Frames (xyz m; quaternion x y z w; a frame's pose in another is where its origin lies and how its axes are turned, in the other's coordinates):
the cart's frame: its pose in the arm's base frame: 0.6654 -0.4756 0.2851 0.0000 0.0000 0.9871 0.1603
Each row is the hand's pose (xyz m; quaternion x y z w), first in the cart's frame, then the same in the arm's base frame.
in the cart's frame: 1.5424 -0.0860 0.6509 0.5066 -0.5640 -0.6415 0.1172
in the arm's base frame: -0.7705 0.0941 0.9360 0.6379 0.4096 0.0129 0.6520
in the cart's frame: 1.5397 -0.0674 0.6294 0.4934 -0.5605 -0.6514 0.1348
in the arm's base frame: -0.7738 0.0756 0.9145 0.6323 0.3972 0.0286 0.6646
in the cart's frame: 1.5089 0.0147 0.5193 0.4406 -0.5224 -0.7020 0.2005
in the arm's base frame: -0.7706 -0.0121 0.8044 0.5863 0.3512 0.0854 0.7250
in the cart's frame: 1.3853 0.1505 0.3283 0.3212 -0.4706 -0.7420 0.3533
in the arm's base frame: -0.6963 -0.1800 0.6134 0.5160 0.2416 0.2298 0.7890
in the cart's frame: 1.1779 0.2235 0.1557 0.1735 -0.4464 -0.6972 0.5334
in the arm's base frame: -0.5227 -0.3149 0.4408 0.4684 0.0997 0.4147 0.7737
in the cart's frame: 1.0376 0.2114 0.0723 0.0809 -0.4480 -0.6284 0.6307
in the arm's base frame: -0.3858 -0.3478 0.3574 0.4552 0.0080 0.5218 0.7214
